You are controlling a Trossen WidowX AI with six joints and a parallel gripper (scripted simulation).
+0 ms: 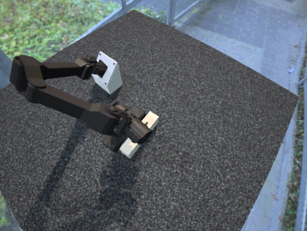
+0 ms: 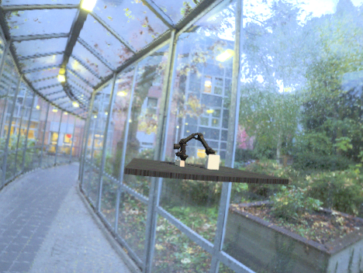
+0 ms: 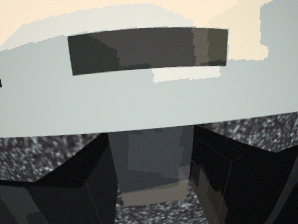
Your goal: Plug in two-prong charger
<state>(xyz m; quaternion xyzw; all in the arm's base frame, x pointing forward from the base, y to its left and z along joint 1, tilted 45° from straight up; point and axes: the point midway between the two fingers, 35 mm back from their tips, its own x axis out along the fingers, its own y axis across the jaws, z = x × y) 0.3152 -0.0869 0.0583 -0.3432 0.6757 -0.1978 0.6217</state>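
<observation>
Now: gripper tip 2 cm short of the two-prong charger and 1 cm below it.
</observation>
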